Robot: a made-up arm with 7 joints. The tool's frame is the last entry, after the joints.
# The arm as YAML. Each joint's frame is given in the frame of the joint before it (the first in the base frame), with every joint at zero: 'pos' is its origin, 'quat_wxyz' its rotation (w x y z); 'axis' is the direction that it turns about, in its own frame. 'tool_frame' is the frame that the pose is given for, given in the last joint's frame.
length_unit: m
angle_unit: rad
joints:
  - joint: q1
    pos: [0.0, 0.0, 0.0]
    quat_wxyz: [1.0, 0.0, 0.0, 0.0]
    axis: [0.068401, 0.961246, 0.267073]
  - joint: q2
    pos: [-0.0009, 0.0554, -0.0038]
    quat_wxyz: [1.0, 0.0, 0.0, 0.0]
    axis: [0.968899, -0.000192, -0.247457]
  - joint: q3
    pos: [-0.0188, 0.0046, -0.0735]
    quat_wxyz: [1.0, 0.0, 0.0, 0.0]
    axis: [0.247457, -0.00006, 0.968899]
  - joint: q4
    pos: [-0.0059, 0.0, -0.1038]
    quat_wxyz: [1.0, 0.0, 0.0, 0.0]
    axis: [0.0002, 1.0, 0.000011]
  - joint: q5
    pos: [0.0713, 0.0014, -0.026]
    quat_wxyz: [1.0, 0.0, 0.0, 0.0]
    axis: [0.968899, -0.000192, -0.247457]
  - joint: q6
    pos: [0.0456, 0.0, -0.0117]
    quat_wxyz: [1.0, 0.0, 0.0, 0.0]
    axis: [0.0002, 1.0, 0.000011]
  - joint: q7
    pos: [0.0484, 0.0, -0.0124]
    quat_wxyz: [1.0, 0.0, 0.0, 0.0]
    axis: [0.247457, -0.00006, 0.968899]
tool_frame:
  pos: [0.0, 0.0, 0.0]
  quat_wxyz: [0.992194, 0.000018, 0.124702, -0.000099]
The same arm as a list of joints. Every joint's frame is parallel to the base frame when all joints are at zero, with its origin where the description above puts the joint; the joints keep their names.
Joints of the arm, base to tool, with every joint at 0 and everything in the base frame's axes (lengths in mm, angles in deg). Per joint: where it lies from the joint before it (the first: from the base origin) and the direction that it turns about. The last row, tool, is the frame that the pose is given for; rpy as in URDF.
q1: origin 0 0 0 axis 0.068403 0.961235 0.26711
q2: origin -0.9 55.4 -3.8 axis 0.968889 -0.0002 -0.247497
q3: origin -18.8 4.6 -73.5 axis 0.247497 -0.0001 0.968889
q4: origin -5.9 0 -103.8 axis 0.0002 1 0
q5: origin 71.3 1.4 -26 axis 0.968889 -0.0002 -0.247497
q6: origin 45.6 0 -11.7 axis 0.0002 1 0
q7: origin 48.4 0 -12.4 axis 0.247497 -0.0001 0.968889
tool: origin 0 0 0 rpy 0 14.33 -0.01

